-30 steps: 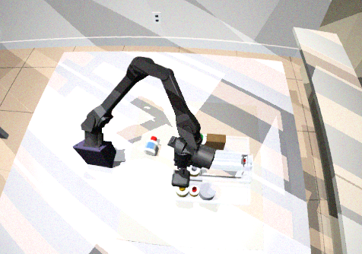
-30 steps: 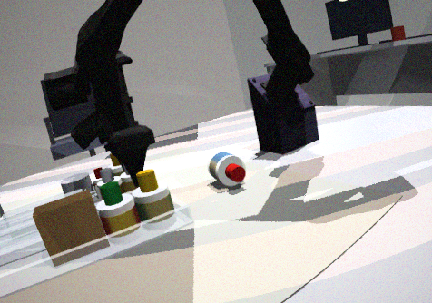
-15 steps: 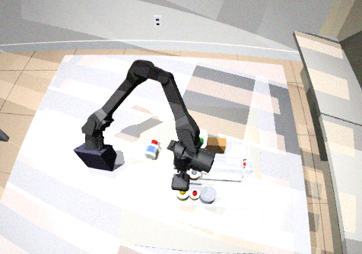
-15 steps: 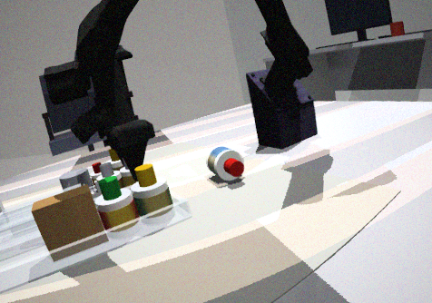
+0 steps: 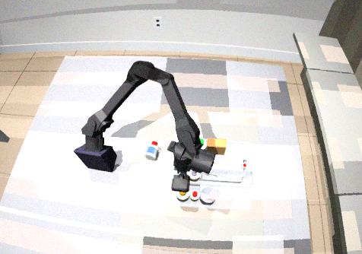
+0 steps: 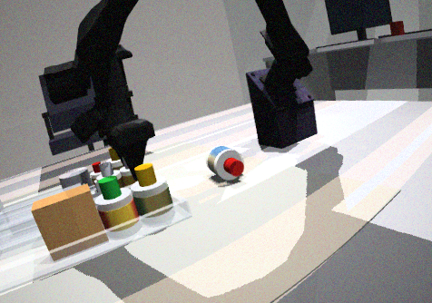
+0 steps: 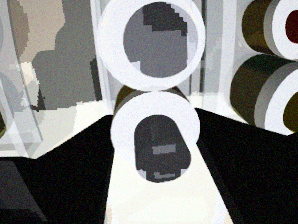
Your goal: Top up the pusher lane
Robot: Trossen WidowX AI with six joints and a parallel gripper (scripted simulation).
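Right now my gripper tip is 100 mm short of the grey disc and 90 mm to the left of it.
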